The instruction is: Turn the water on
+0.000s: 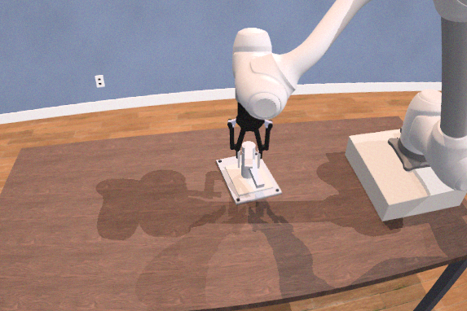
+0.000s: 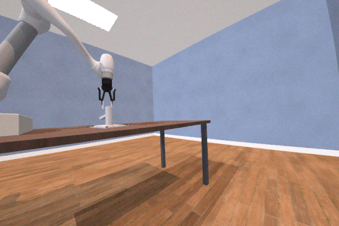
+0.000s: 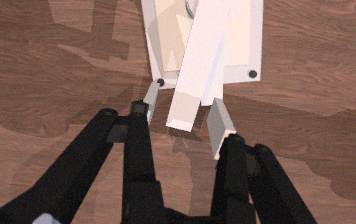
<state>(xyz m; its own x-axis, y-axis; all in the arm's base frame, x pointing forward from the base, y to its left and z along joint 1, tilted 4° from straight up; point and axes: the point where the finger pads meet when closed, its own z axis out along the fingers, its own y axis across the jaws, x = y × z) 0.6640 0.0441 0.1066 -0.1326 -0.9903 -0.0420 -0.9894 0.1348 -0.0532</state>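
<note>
My hand is 1 cm past the lever, 4 cm to the left of it and 2 cm above it. From my hand the other things lie so: tap (1 cm behind, 7 cm to the right, 7 cm below).
</note>
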